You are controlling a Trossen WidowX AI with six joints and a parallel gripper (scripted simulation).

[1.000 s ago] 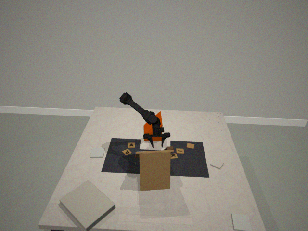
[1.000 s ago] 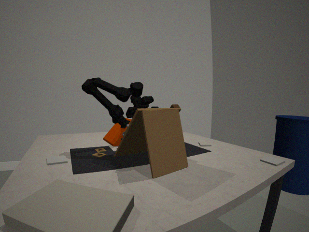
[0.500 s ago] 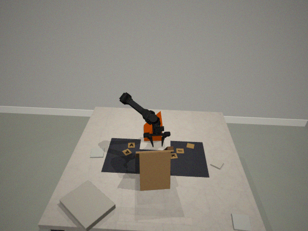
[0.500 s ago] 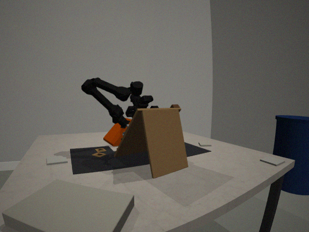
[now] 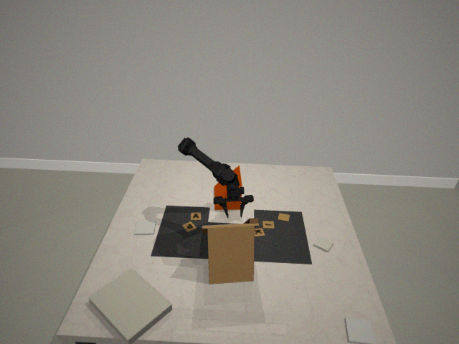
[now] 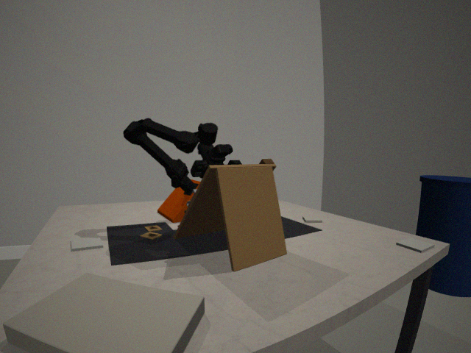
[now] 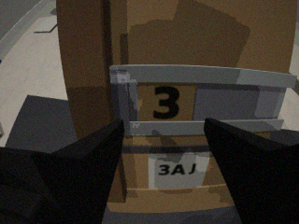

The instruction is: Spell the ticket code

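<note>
My gripper tip is now 3 cm short of the tan tile marked 3, 2 cm above it and 1 cm to the left of it. From my gripper tip the other things lie so: tile marked p (22 cm to the right, 18 cm below, 16 cm behind); then white ticket (10 cm below, 3 cm to the right, 3 cm behind); then dark mat (18 cm below, 13 cm behind, 1 cm to the left).
</note>
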